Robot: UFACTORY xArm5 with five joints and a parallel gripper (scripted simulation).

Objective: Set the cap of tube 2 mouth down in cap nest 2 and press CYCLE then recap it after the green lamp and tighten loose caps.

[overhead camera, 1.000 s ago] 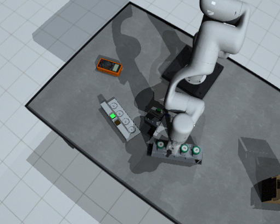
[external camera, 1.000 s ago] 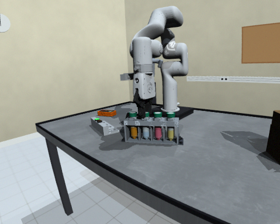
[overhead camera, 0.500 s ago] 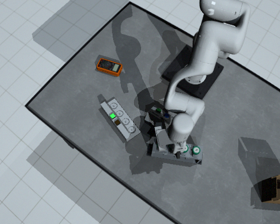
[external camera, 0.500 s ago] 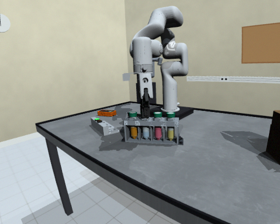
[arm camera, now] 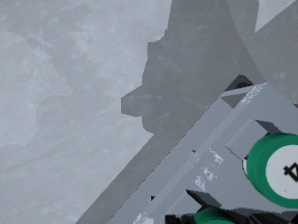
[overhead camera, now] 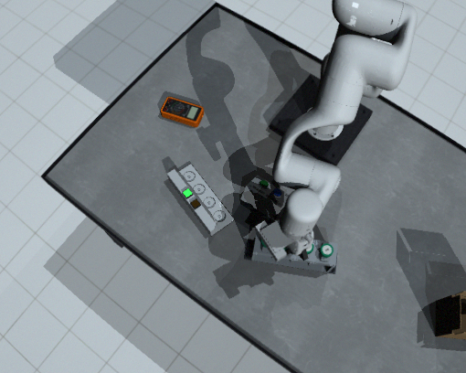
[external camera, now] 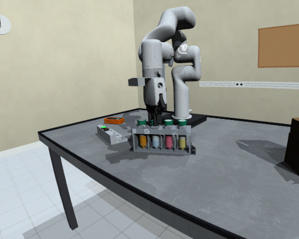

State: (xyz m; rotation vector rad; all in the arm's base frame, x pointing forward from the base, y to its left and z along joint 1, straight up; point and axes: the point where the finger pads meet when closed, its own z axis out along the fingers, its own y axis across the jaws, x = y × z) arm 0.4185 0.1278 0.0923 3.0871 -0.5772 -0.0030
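Now: the tube 2's threaded neck 50 mm to the left of my hand, 20 mm behind it and 10 mm below it. Round my hand: key housing 130 mm to the right, 100 mm behind, 80 mm below; green key 150 mm to the right, 120 mm behind, 60 mm below; blue key 120 mm behind, 110 mm to the right, 60 mm below.
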